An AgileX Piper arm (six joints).
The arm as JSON. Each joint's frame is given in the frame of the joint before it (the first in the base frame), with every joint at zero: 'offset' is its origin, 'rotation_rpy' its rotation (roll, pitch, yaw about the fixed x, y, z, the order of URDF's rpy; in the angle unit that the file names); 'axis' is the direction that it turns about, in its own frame. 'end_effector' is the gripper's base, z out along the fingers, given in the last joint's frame.
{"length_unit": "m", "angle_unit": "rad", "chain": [
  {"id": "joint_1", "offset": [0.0, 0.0, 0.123], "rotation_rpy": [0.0, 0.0, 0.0], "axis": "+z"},
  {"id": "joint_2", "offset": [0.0, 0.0, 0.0], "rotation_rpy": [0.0, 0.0, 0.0], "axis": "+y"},
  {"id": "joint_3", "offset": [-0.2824, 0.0, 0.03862], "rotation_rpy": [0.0, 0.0, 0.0], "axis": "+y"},
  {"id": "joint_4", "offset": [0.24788, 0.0, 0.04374], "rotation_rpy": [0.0, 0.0, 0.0], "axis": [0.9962, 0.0, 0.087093]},
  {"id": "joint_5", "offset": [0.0, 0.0, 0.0], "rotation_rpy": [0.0, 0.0, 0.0], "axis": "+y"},
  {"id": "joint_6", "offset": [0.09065, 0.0, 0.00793], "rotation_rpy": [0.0, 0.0, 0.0], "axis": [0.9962, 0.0, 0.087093]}
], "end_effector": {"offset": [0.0, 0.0, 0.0], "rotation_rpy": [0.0, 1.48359, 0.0]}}
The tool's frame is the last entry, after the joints.
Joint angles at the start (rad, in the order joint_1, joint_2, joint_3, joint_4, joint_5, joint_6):
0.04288, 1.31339, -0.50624, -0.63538, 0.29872, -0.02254
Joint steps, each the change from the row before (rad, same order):
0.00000, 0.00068, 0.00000, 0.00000, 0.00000, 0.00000
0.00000, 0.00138, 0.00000, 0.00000, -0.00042, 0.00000
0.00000, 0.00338, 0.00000, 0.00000, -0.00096, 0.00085
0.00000, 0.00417, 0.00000, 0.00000, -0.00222, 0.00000
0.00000, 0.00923, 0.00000, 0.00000, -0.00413, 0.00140
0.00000, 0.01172, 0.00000, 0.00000, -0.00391, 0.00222
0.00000, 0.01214, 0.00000, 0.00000, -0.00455, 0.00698
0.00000, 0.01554, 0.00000, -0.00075, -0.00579, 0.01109
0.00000, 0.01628, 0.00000, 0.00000, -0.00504, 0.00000
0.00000, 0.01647, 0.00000, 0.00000, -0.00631, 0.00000
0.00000, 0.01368, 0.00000, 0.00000, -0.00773, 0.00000
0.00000, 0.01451, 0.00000, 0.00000, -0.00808, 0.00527
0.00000, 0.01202, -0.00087, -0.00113, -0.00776, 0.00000
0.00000, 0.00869, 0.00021, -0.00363, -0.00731, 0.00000
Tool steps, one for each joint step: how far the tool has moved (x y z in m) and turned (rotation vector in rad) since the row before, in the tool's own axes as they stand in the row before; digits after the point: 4 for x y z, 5 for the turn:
0.0000, 0.0001, 0.0001, -0.00040, 0.00054, -0.00012
0.0000, 0.0001, 0.0003, -0.00080, 0.00067, -0.00024
0.0000, 0.0003, 0.0007, -0.00196, 0.00172, 0.00026
0.0000, 0.0003, 0.0009, -0.00239, 0.00108, -0.00072
0.0000, 0.0007, 0.0020, -0.00531, 0.00319, -0.00018
0.0001, 0.0009, 0.0025, -0.00677, 0.00539, 0.00024
0.0001, 0.0009, 0.0026, -0.00699, 0.00512, 0.00496
0.0002, 0.0012, 0.0033, -0.00870, 0.00667, 0.00782
0.0003, 0.0012, 0.0034, -0.00931, 0.00806, -0.00262
0.0002, 0.0012, 0.0035, -0.00943, 0.00694, -0.00260
0.0000, 0.0010, 0.0029, -0.00785, 0.00327, -0.00210
0.0000, 0.0011, 0.0031, -0.00833, 0.00361, 0.00311
-0.0003, 0.0007, 0.0025, -0.00615, 0.00124, -0.00271
-0.0001, 0.0006, 0.0019, -0.00430, -0.00014, -0.00478

